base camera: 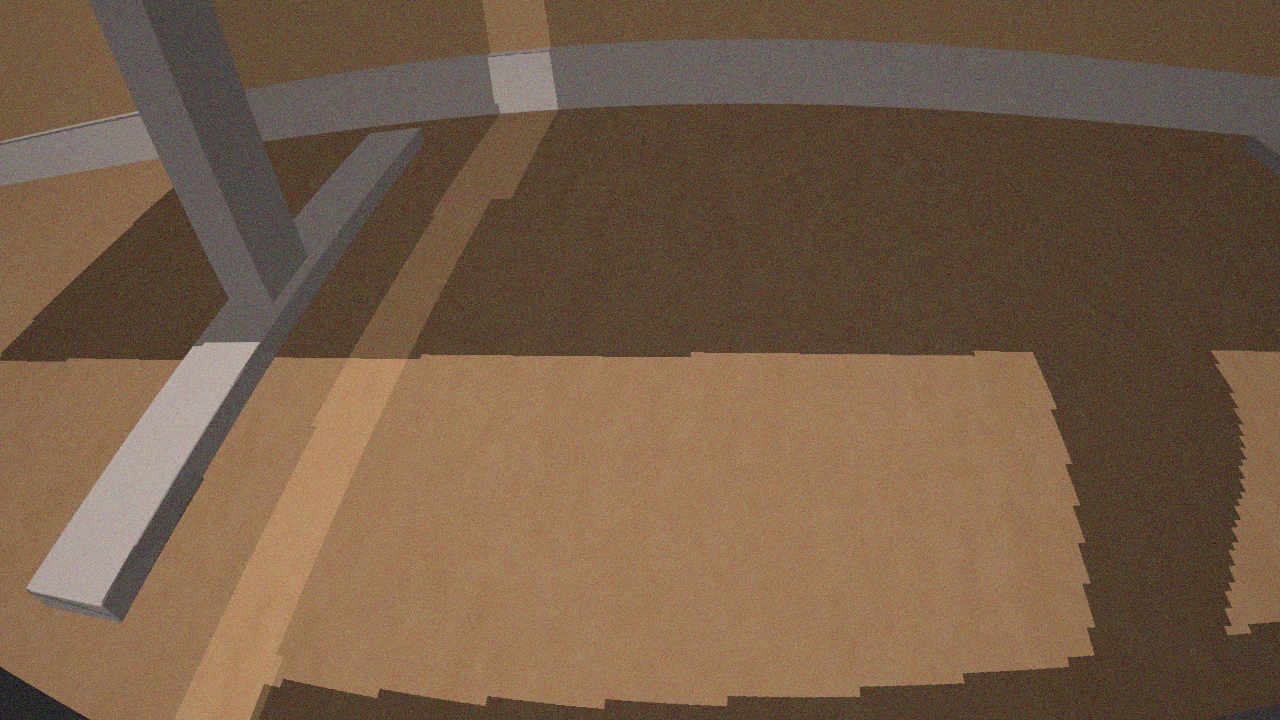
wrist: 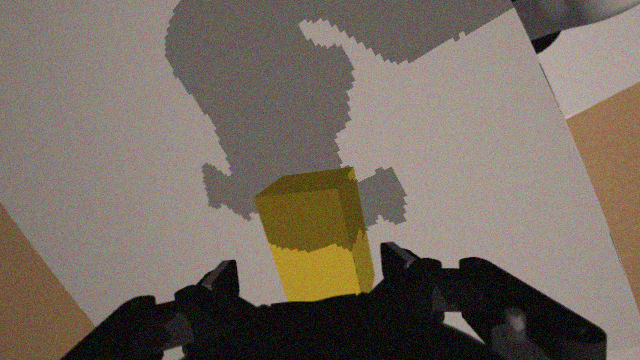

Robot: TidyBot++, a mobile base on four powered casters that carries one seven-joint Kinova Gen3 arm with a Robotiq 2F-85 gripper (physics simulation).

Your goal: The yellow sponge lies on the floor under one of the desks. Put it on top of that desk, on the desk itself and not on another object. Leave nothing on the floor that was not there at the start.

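Seen in the pictures: gripper, fingertip midpoint: (wrist: 310, 267); arm's base, origin of the base link: (wrist: 524, 20).
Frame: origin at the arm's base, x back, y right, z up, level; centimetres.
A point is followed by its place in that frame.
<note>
The yellow sponge (wrist: 315, 220) @(x -34.6, y -1.1, z 59.9 cm) is in the wrist view, standing a little tilted between the open fingers, apart from both fingertips. Below it is the pale grey desk top (wrist: 450, 150) @(x -25.7, y -2.5, z 55.3 cm); the sponge's lower part is hidden behind the black gripper body, and I cannot tell for sure whether it rests flat on the desk. My gripper (wrist: 310, 267) @(x -35.2, y -2.8, z 62.4 cm) is open, with one finger on each side of the sponge. The gripper's shadow falls on the desk top beyond the sponge. The sponge does not show in the base camera view.
In the base camera view a grey desk leg (base camera: 205, 161) @(x -55.7, y -36.8, z -22.1 cm) rises from a long foot bar (base camera: 143, 465) @(x -36.5, y -40.3, z -37.1 cm) at the left. A grey baseboard (base camera: 760, 71) @(x -98.8, y 13.1, z -35.0 cm) runs along the wall. Brown floor (base camera: 626, 519) @(x -34.0, y -3.3, z -39.6 cm) lies in light and shadow. Part of the robot's arm (wrist: 575, 12) @(x -4.6, y -1.8, z 28.5 cm) shows at the wrist view's top right.
</note>
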